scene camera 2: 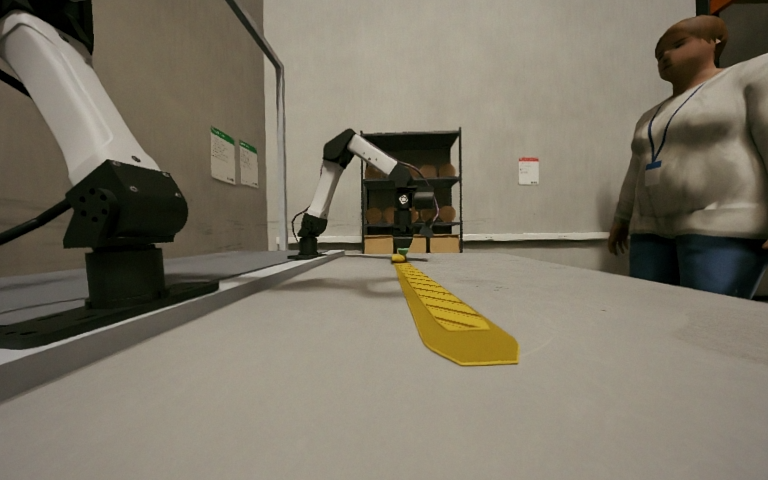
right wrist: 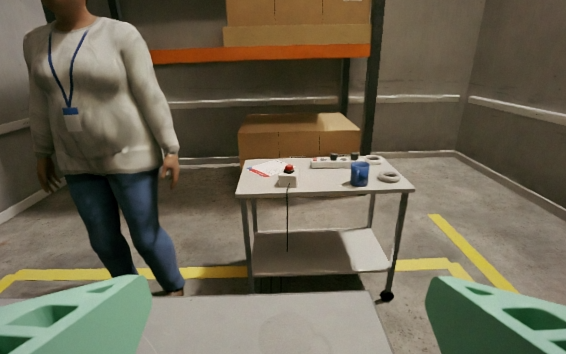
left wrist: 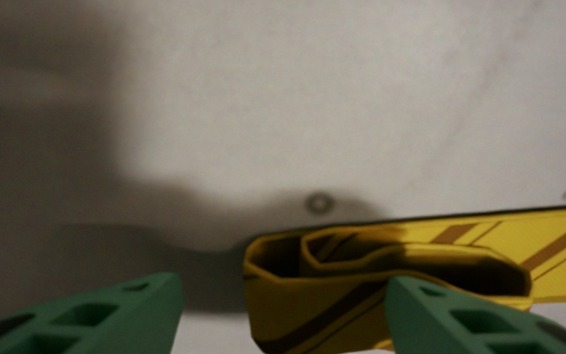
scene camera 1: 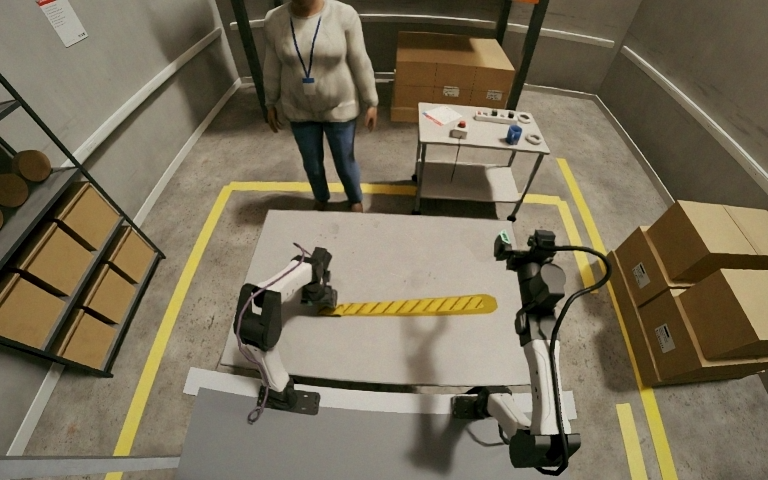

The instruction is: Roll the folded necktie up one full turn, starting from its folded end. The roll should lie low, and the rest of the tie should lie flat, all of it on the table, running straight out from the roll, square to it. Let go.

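Note:
The yellow striped necktie (scene camera 1: 419,306) (scene camera 2: 417,316) (left wrist: 550,280) lies flat along the table, its wide end towards the right in scene camera 1. At its other end is a low, flattened roll (scene camera 2: 398,258) (left wrist: 310,312), with loose layers and open gaps at its edge in the left wrist view. My left gripper (scene camera 1: 325,306) (scene camera 2: 403,251) (left wrist: 283,289) is open, low at the roll; its right-hand finger in the left wrist view overlaps the roll and hides part of it, its other finger is beyond the roll's end. My right gripper (scene camera 1: 501,244) (right wrist: 288,290) is open, above the table's right side.
The tie rests on a grey table (scene camera 1: 339,237) (scene camera 2: 283,396). A person (scene camera 1: 322,73) (scene camera 2: 702,169) (right wrist: 100,100) stands behind it. A white cart (scene camera 1: 447,133) (right wrist: 320,187) with a blue mug (scene camera 1: 513,134) (right wrist: 359,174) stands at the back right in scene camera 1.

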